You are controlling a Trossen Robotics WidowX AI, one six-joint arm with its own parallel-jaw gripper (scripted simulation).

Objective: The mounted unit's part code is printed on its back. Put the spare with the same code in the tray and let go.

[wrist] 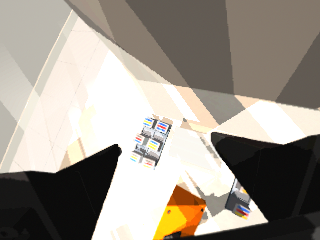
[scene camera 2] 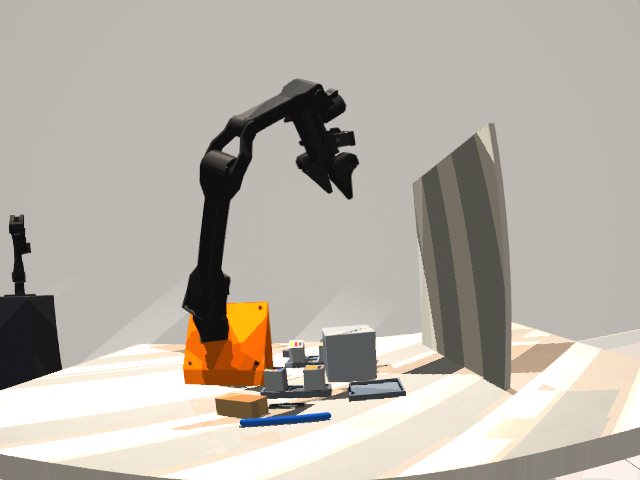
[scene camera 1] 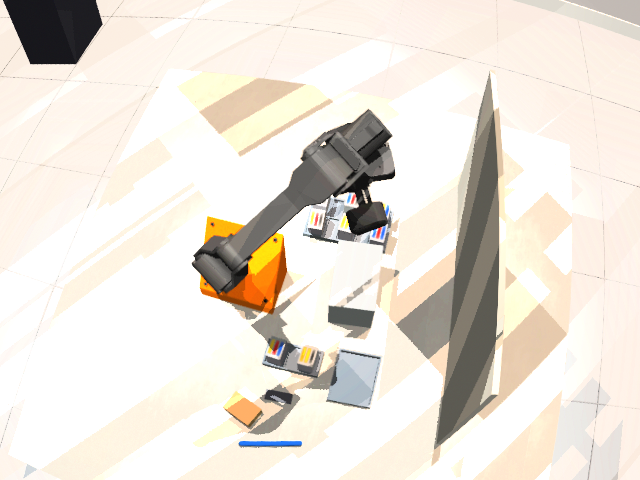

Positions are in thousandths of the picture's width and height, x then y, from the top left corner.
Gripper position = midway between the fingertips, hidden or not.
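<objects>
The gripper appears in the wrist view (517,594); a brown block is out of frame in the wrist view. The gripper is visible in scene camera 2 (532,407), and the brown block in scene camera 2 (371,845). The gripper is also visible in scene camera 1 (580,389), and the block in scene camera 1 (382,855).
</objects>
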